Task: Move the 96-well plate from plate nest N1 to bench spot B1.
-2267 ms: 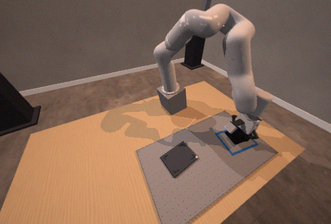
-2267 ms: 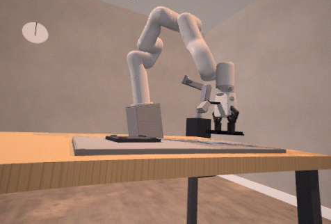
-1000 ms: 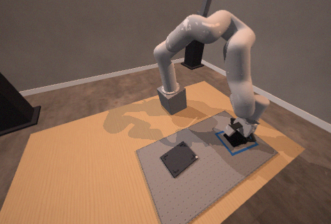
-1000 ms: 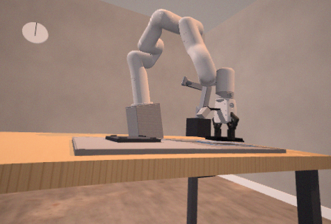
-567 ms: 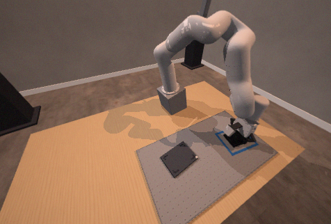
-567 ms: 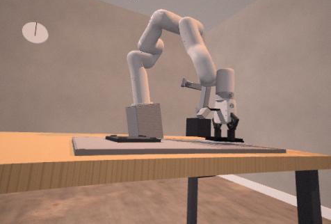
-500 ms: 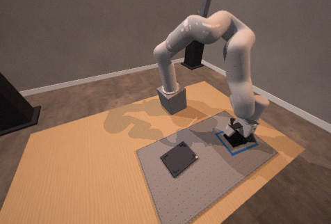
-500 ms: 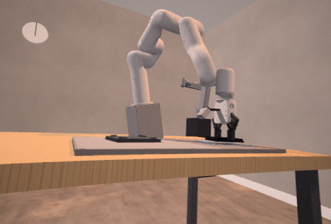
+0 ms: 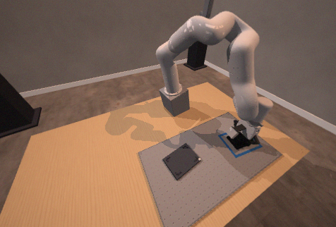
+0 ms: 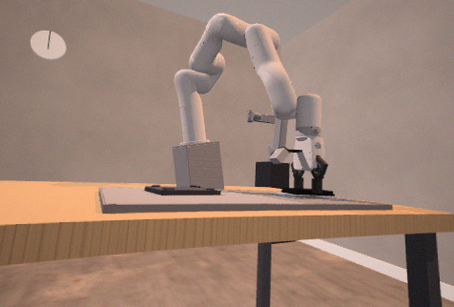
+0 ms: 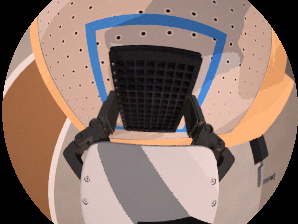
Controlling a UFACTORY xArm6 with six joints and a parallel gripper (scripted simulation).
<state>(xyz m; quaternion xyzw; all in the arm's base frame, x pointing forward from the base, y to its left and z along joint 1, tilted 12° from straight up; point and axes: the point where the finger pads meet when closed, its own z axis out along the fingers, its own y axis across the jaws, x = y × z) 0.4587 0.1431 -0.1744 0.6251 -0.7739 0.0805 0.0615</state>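
My hand is 10 mm above the black 96-well plate. Round my hand: dark plate nest N1 (360 mm to the right, 90 mm behind, 20 mm below).
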